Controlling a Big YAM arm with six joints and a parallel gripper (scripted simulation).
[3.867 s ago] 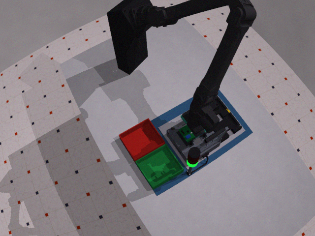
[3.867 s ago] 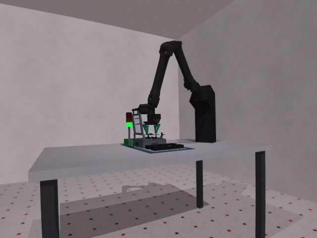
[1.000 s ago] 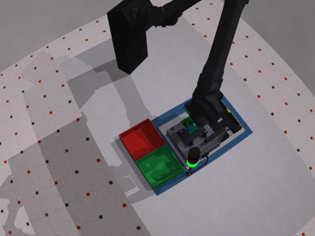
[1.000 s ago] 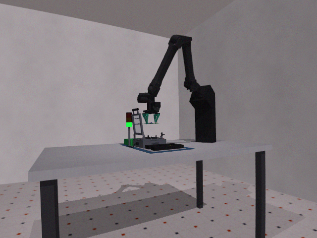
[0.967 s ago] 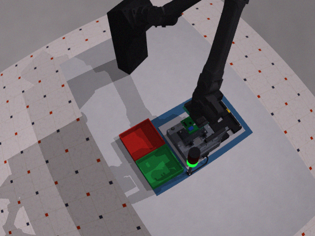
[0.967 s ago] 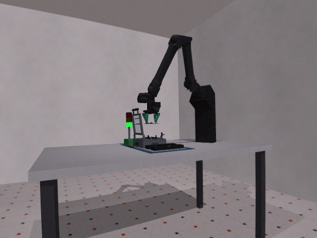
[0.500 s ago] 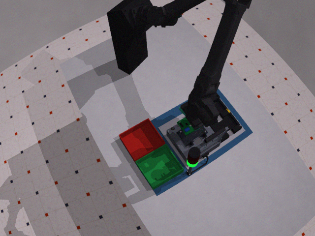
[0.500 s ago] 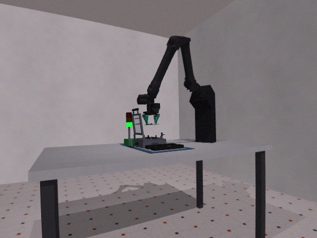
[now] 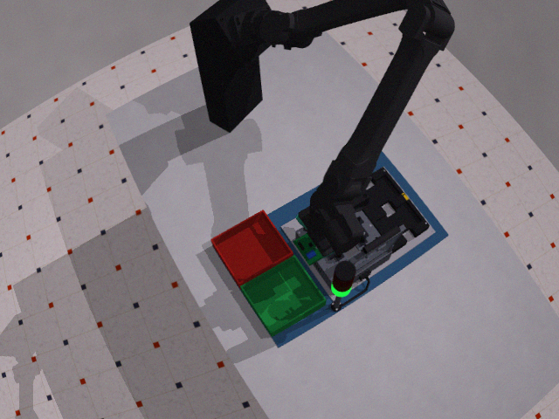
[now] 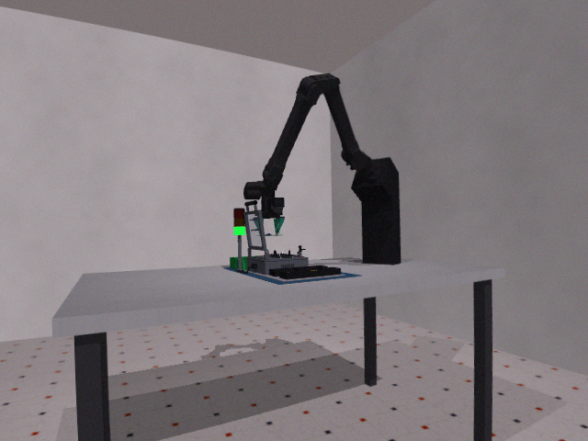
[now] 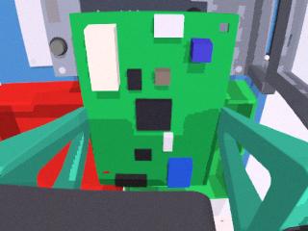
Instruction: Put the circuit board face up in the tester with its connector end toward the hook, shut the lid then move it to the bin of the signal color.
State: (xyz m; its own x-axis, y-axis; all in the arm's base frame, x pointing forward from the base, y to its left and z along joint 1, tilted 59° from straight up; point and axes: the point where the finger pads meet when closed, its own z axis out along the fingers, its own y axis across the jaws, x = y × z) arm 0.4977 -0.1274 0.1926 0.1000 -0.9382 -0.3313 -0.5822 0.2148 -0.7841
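The green bin lies 140 mm below my hand, 120 mm to the right of it and 50 mm ahead of it. Also, from my hand: green circuit board: right at my hand; then tester lid: 90 mm to the left, 80 mm ahead, 40 mm above; then tester plate: 80 mm to the left, 80 mm below, 20 mm behind.
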